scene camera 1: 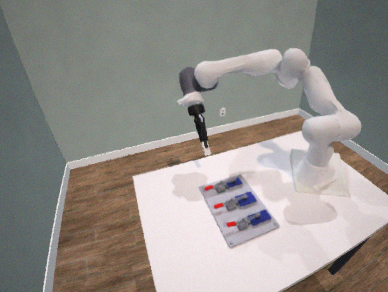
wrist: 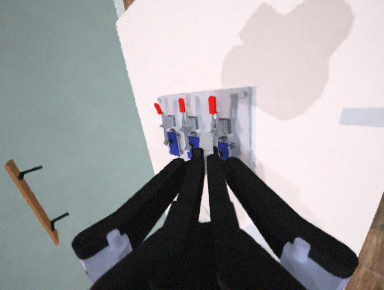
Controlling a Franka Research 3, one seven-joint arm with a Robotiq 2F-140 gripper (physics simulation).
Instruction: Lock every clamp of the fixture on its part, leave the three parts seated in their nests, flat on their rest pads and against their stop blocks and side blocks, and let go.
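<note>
The grey fixture plate (scene camera 1: 231, 239) (wrist: 245, 107) lies on the table with three clamps in a row. Their red handles lie low in the scene view: far handle (scene camera 1: 208, 188) (wrist: 212, 105), middle handle (scene camera 1: 218, 205) (wrist: 182, 105) and near handle (scene camera 1: 231, 224) (wrist: 158, 108). The blue parts sit under the clamp arms: far part (scene camera 1: 234, 183) (wrist: 223, 151), middle part (scene camera 1: 246, 200) (wrist: 193, 143) and near part (scene camera 1: 260, 218) (wrist: 173, 144). Exact seating against the blocks is too small to tell. My gripper (scene camera 1: 206, 148) (wrist: 206, 141) is shut and empty, high above and beyond the plate's far end, touching nothing.
The white table (scene camera 1: 185, 260) (wrist: 175, 55) carries the plate and the robot's base (scene camera 1: 320, 172) at the right. The arm reaches over the table's far side. Walls stand behind. A wooden bar with black brackets (wrist: 32, 202) shows at the left of the wrist view.
</note>
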